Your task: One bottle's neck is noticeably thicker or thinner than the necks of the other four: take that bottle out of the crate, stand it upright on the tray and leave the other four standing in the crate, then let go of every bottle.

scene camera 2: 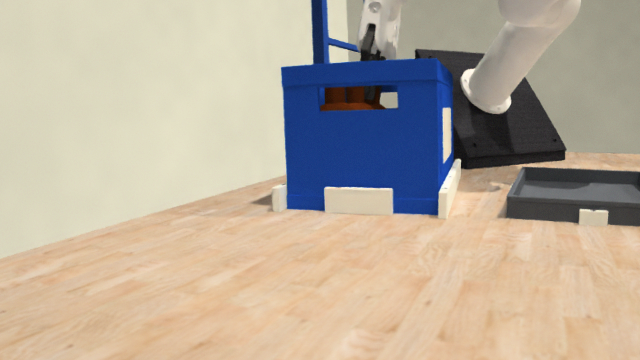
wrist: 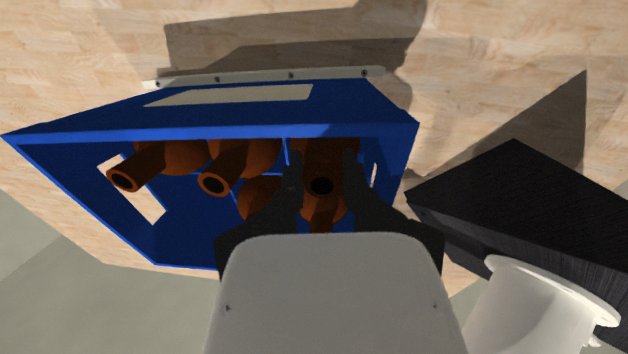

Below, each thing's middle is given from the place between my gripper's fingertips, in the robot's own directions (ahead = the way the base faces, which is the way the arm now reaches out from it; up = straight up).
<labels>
The brown bottle [wrist: 322, 174] is 50 mm below my hand.
</labels>
